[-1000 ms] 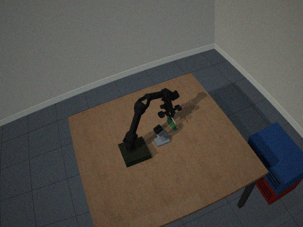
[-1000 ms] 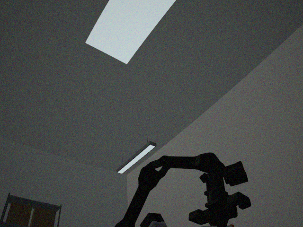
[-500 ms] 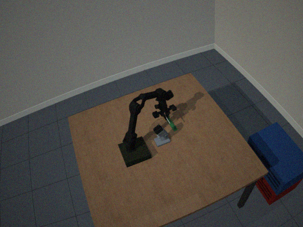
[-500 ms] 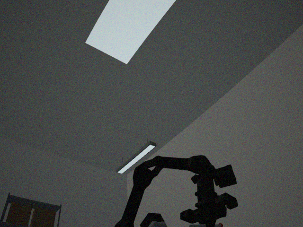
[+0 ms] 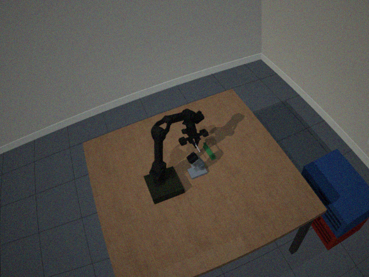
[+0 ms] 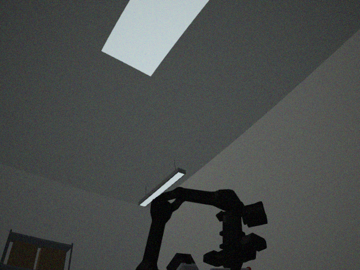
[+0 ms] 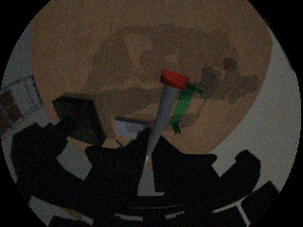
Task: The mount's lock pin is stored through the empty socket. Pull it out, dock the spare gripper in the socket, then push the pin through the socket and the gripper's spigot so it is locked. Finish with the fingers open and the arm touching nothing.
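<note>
My gripper tip is now 30 mm past the grey mount, 110 mm to the left of it and 50 mm above it. Round my gripper tip: spare gripper: 40 mm behind, 110 mm to the right, 20 mm above; then green pin cradle: 90 mm ahead, 10 mm to the left, 80 mm below.
</note>
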